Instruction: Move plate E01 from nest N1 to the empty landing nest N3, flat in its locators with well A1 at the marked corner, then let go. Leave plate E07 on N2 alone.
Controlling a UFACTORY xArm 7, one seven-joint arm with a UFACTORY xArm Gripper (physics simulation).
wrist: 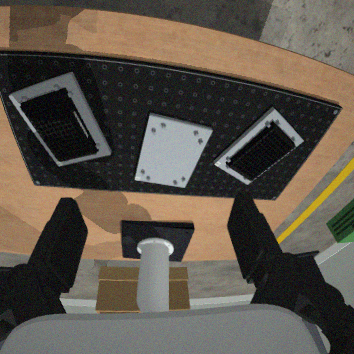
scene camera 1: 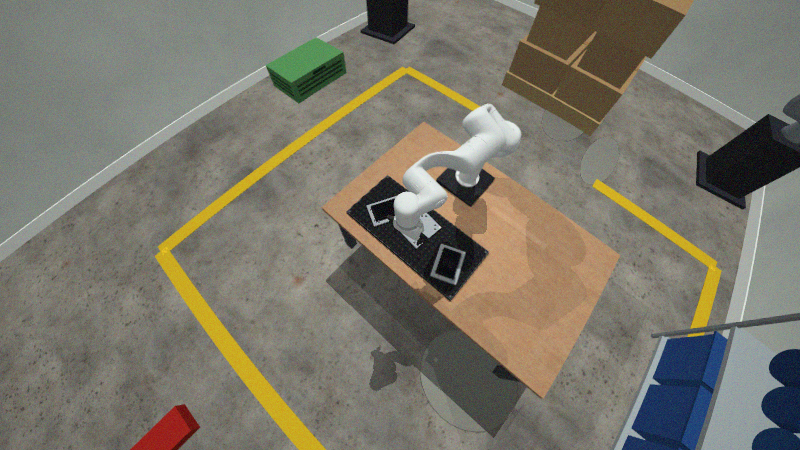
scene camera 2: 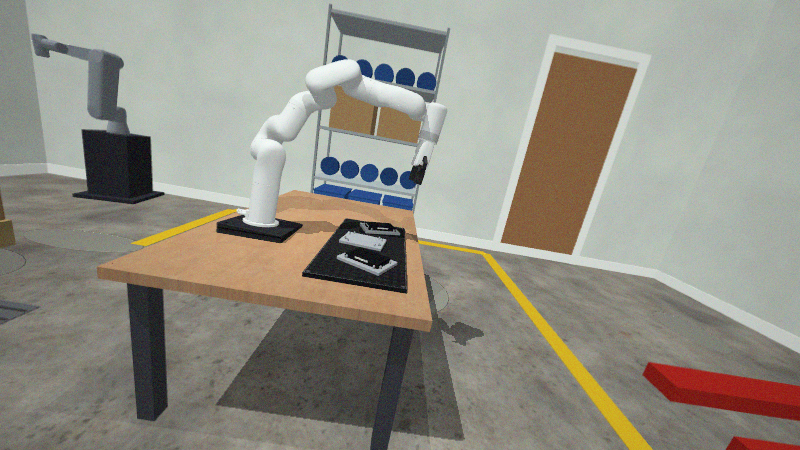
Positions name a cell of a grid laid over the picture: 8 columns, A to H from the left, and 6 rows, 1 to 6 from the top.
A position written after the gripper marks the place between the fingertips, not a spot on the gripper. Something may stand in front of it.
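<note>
There's a board (scene camera 1: E4) here, and you'd find that same board in the wrist view (wrist: C2) and in scene camera 2 (scene camera 2: D4). As for the gripper (wrist: D4), it's open and holding nothing.
</note>
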